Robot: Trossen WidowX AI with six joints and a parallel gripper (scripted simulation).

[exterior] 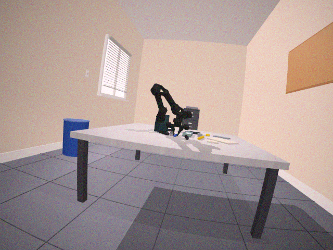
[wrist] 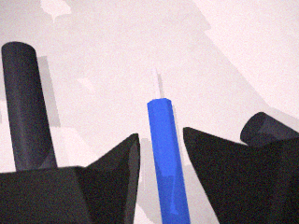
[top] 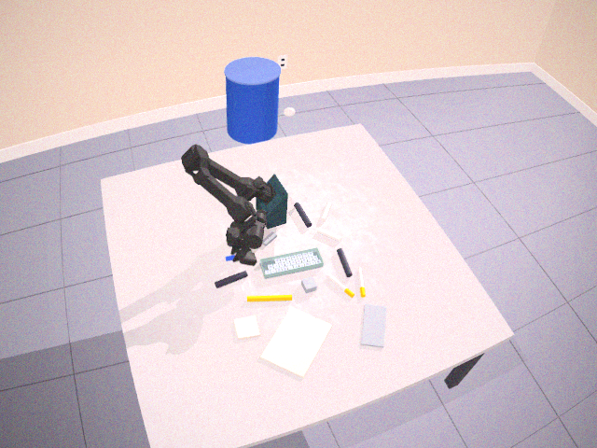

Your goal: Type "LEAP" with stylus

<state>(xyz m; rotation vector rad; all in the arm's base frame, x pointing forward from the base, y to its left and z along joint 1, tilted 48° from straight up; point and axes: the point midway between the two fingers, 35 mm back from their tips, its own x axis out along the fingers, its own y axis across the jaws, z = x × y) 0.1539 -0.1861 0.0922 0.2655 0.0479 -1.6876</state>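
My gripper tip is now 22 cm short of the grey cube and 20 cm to the right of it. From my gripper tip the other things lie so: blue stylus: 1 cm to the right; then grey slab: 46 cm ahead, 32 cm to the left.
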